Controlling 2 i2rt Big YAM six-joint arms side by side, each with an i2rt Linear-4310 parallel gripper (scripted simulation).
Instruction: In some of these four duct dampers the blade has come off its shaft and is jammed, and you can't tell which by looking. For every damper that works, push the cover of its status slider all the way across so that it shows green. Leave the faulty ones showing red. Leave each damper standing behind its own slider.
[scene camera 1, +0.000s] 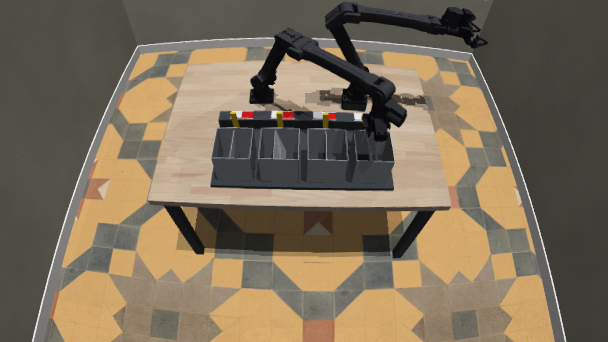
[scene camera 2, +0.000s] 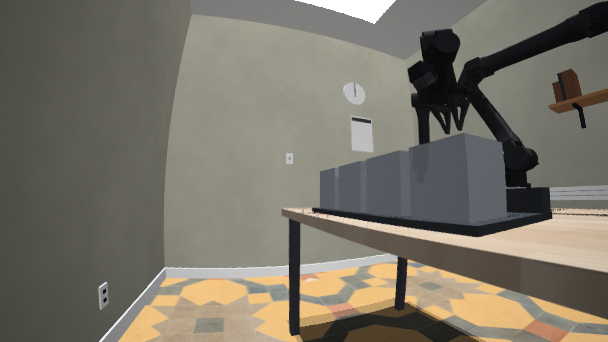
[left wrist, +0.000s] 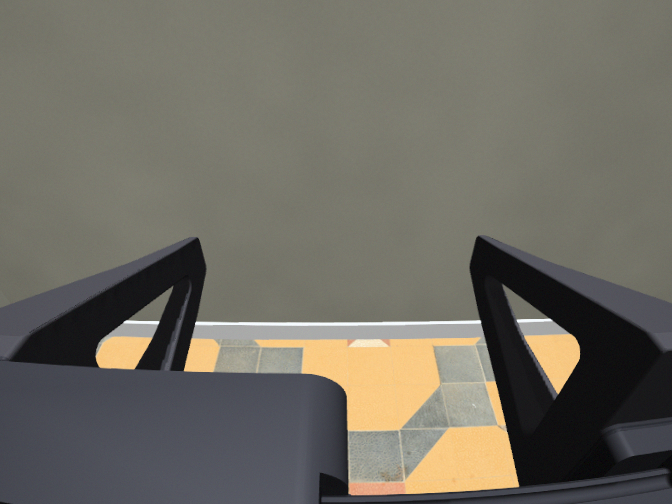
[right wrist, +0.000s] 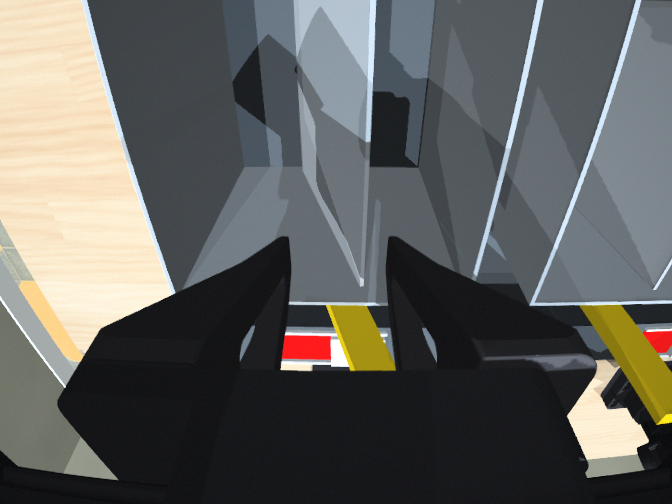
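A damper (scene camera 2: 461, 178) is 46 cm from the lens. My right gripper (scene camera 2: 453, 132) is at 59 cm from the lens, while a damper (scene camera 2: 329, 179) is there too, 93 cm from the lens.
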